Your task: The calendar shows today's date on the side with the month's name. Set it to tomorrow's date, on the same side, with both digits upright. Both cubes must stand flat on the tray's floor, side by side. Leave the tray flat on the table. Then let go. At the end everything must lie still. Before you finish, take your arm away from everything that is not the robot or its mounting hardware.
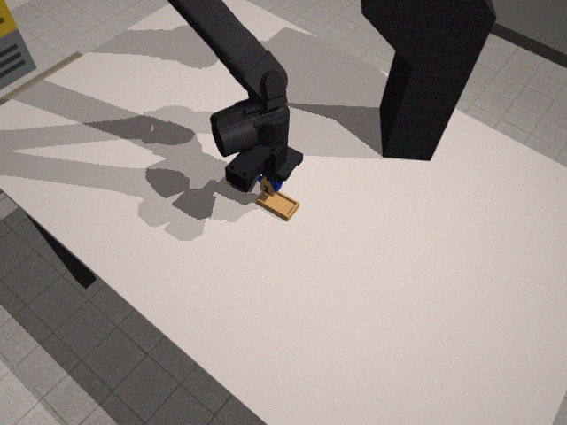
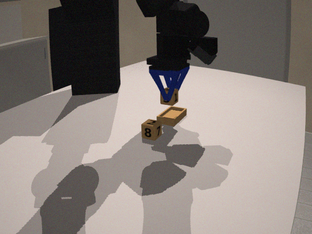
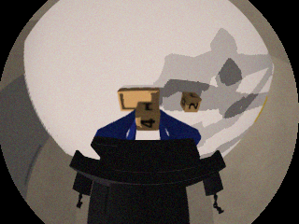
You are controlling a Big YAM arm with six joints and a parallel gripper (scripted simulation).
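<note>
My gripper is now 6 cm above the wooden tray and 2 cm to the right of it. The rest, counted from my hand: wooden digit cube 9 cm to the right, 5 cm below, 1 cm behind.
</note>
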